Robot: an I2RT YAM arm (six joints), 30 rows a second.
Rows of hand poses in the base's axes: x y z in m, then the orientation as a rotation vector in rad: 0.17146, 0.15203, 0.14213, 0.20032, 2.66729, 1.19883; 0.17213, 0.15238, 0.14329, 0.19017, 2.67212, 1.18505; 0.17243, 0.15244, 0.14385, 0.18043, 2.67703, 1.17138; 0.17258, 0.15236, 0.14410, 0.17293, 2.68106, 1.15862; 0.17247, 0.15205, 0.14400, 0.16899, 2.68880, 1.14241; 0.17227, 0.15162, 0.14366, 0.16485, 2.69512, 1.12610; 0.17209, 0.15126, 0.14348, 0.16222, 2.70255, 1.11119; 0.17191, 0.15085, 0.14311, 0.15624, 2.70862, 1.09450; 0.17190, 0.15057, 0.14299, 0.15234, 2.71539, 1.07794; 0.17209, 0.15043, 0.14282, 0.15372, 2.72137, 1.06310; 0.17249, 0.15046, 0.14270, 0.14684, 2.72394, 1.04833; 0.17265, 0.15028, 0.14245, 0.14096, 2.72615, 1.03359; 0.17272, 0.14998, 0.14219, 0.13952, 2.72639, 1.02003; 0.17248, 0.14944, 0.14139, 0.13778, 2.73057, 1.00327
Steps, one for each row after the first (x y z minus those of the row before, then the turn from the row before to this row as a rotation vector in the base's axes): 0.00067, 0.00035, 0.00116, -0.01064, -0.00341, 0.00476; 0.00030, 0.00006, 0.00056, -0.01056, -0.00309, 0.00462; 0.00015, -0.00008, 0.00025, -0.00962, -0.00277, 0.00319; -0.00011, -0.00031, -0.00010, -0.01237, 0.00058, 0.00174; -0.00020, -0.00043, -0.00034, -0.01214, -0.00063, 0.00136; -0.00018, -0.00036, -0.00018, -0.01135, 0.00129, 0.00119; -0.00018, -0.00041, -0.00037, -0.01246, -0.00133, 0.00239; -0.00001, -0.00028, -0.00012, -0.01236, 0.00004, 0.00144; 0.00019, -0.00014, -0.00017, -0.01068, 0.00147, -0.00167; 0.00040, 0.00003, -0.00012, -0.01059, -0.00382, 0.00223; 0.00016, -0.00018, -0.00025, -0.01044, -0.00376, 0.00153; 0.00007, -0.00030, -0.00026, -0.00895, -0.00387, -0.00162; -0.00024, -0.00054, -0.00080, -0.01184, -0.00126, -0.00070
